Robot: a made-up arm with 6 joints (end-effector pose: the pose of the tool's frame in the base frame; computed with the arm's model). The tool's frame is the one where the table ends. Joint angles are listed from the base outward.
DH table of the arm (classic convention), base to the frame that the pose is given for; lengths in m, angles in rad. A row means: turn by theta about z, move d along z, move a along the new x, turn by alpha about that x. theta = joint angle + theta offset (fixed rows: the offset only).
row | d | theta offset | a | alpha
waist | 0.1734 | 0 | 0 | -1.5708
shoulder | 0 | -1.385 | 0.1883 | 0
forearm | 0 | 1.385 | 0.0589 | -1.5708
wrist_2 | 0.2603 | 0 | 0 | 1.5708
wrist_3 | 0 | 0 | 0.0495 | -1.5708
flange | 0.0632 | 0 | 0 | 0
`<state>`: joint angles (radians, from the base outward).
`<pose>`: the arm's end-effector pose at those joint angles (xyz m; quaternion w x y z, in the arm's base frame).
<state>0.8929 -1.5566 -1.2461 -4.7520 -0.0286 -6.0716</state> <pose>-0.0447 -0.1372 0.5348 0.9537 -0.1473 0.0821 -0.2490</pose>
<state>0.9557 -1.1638 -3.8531 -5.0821 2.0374 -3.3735</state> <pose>-0.2968 -0.2928 0.1668 0.8443 -0.4713 -0.2376 0.0924</pose>
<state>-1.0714 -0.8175 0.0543 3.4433 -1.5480 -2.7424</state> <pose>0.0329 -0.0204 0.1702 0.2545 -0.6368 0.6577 0.3116</pose>
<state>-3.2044 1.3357 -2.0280 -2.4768 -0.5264 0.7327</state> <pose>-0.3756 -0.0225 -0.0405 0.2021 0.7648 -0.6116 -0.0126</pose>
